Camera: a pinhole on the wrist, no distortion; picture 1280 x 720 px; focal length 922.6 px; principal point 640.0 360.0 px. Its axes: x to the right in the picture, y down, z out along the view. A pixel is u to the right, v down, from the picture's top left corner.
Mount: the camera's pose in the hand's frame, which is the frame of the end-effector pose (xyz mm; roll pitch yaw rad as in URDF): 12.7 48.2 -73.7 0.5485 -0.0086 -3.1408
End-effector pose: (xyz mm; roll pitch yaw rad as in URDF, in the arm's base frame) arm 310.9 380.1 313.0 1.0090 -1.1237 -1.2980
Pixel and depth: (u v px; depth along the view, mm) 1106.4 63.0 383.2
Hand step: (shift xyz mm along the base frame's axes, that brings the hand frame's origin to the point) -92.3 429.4 11.7
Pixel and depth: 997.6 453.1 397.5
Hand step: -219.9 319.3 22.4
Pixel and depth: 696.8 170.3 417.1
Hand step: -121.6 357.8 169.2
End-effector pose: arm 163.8 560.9 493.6 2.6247 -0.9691 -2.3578
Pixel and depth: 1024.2 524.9 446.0
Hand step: -301.0 205.2 -252.5
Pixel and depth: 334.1 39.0 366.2
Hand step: -314.4 233.3 125.1
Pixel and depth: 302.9 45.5 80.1
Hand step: -36.8 88.5 76.4
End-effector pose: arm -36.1 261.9 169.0 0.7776 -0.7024 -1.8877
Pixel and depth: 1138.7 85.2 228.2
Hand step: 164.9 183.2 97.0
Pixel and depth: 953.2 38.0 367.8
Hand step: 221.0 267.2 210.7
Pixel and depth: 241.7 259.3 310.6
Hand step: 70.1 55.2 318.0
